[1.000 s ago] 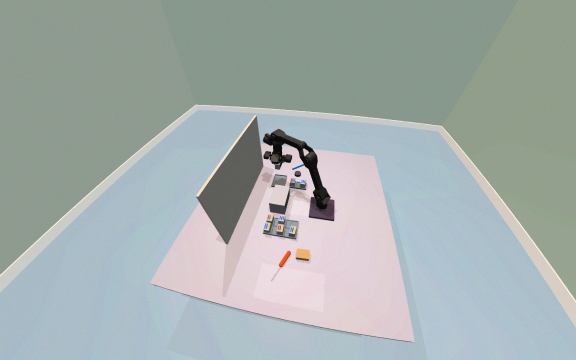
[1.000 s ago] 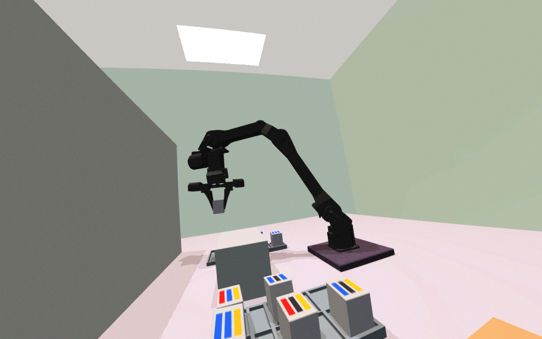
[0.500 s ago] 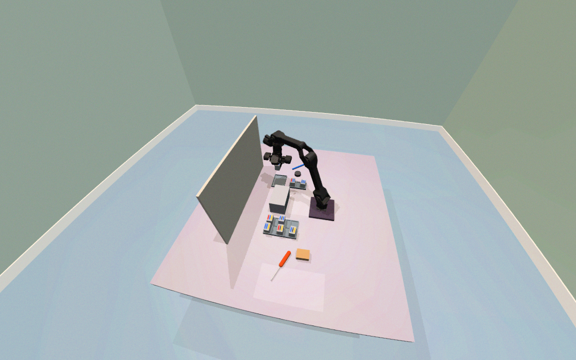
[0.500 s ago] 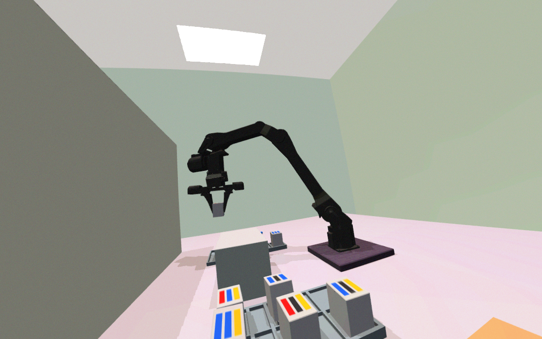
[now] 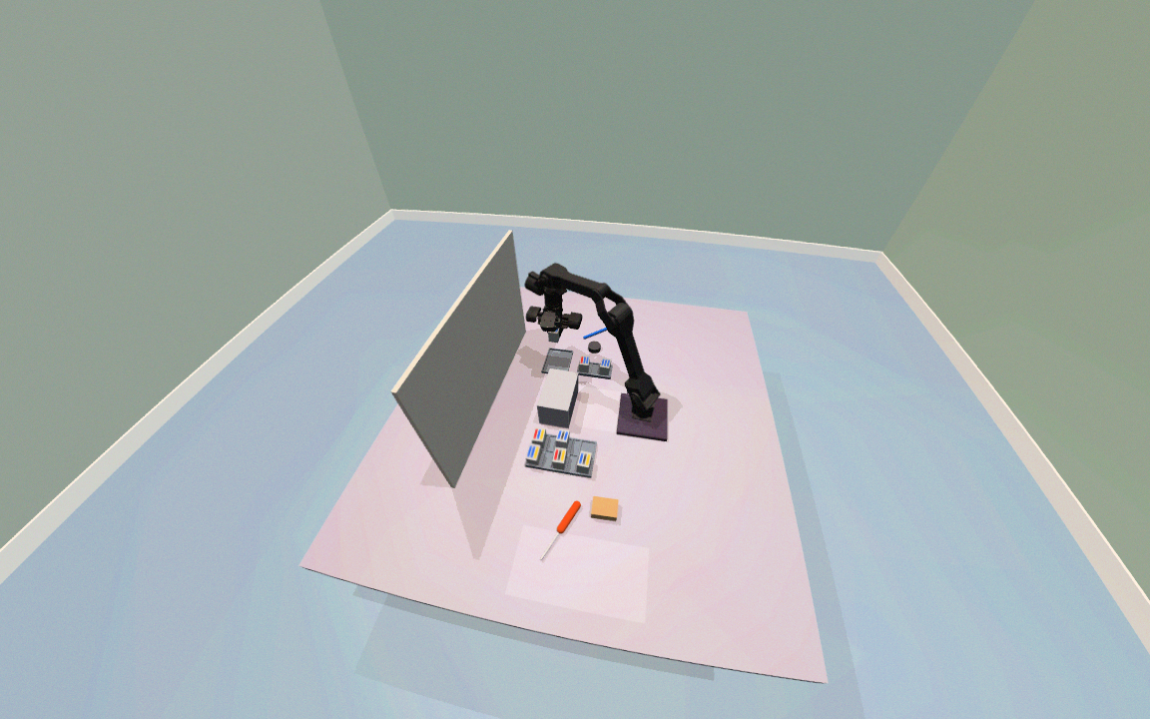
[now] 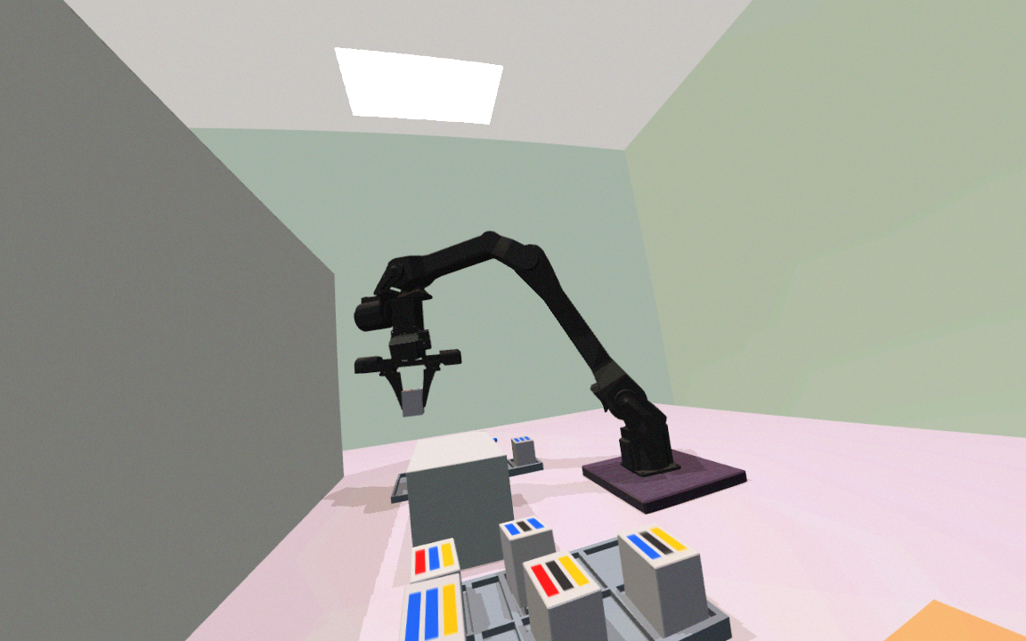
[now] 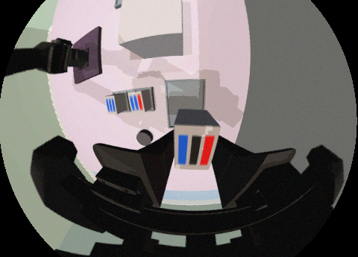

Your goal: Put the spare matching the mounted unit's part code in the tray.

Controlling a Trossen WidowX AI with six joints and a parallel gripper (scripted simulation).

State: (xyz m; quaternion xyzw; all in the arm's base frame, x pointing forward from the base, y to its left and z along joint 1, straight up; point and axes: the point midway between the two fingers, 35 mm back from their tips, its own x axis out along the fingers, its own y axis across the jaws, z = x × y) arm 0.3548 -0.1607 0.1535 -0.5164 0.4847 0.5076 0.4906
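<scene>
Now: the grey tray 1 cm behind my gripper tip and 13 cm below it. The rest, counted from my gripper tip: blue pen 12 cm behind, 20 cm to the right, 13 cm below; then mounted unit 8 cm behind, 21 cm to the left, 8 cm below; then black puck 12 cm behind, 11 cm to the right, 13 cm below.
</scene>
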